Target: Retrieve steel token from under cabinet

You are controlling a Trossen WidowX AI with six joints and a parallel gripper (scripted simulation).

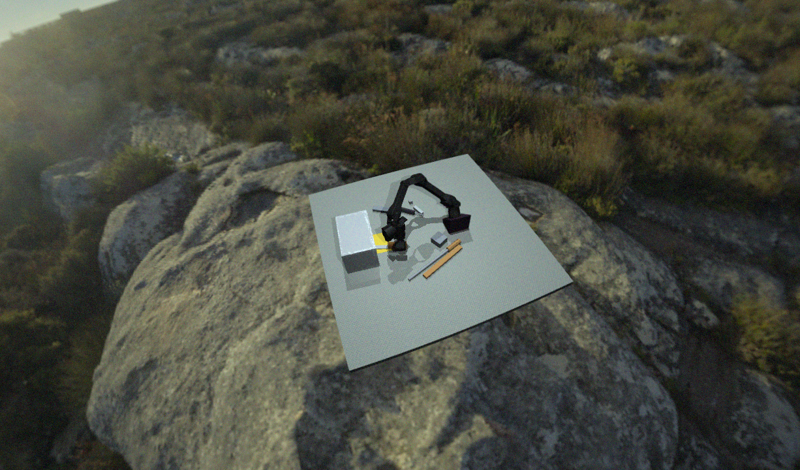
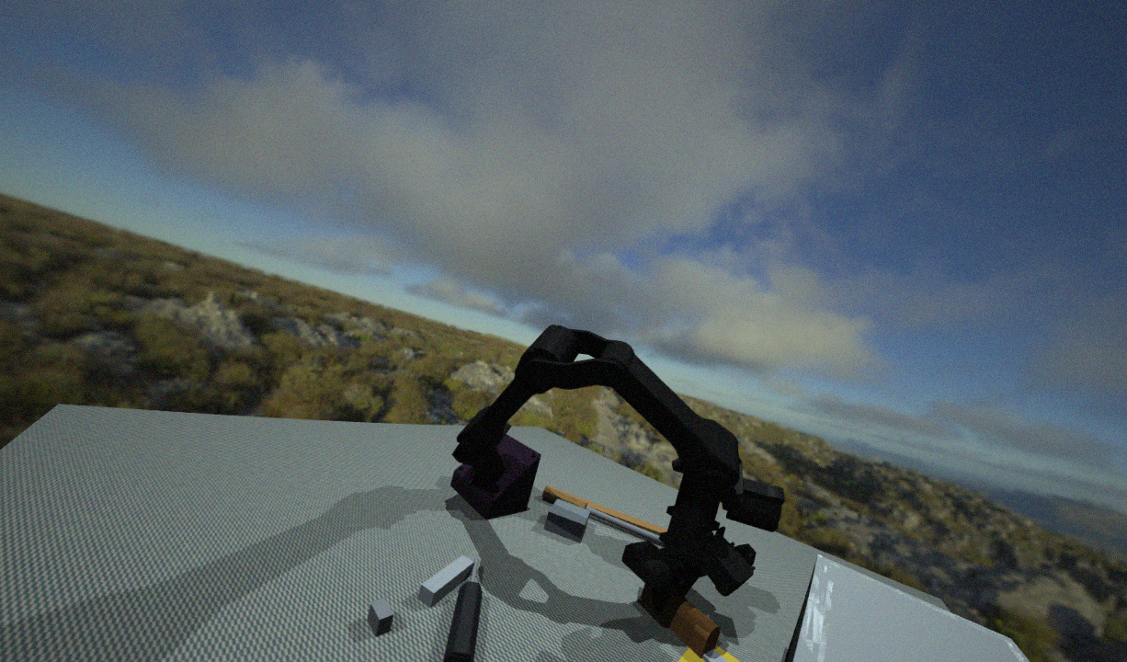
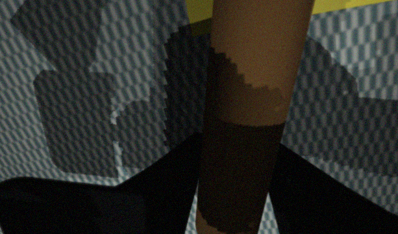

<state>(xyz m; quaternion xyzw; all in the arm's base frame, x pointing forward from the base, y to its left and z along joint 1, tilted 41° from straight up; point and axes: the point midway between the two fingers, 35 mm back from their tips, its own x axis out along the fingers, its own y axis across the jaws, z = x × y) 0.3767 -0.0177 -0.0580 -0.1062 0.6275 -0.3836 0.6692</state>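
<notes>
Right now the grey block is 220 mm behind my gripper tip, 60 mm to the left of it and 10 mm above it. Also, from my gripper tip: grey bar: 220 mm to the right, 220 mm behind; then small grey cube: 320 mm to the right, 210 mm behind; then wooden stick: 200 mm to the left, 180 mm behind.
</notes>
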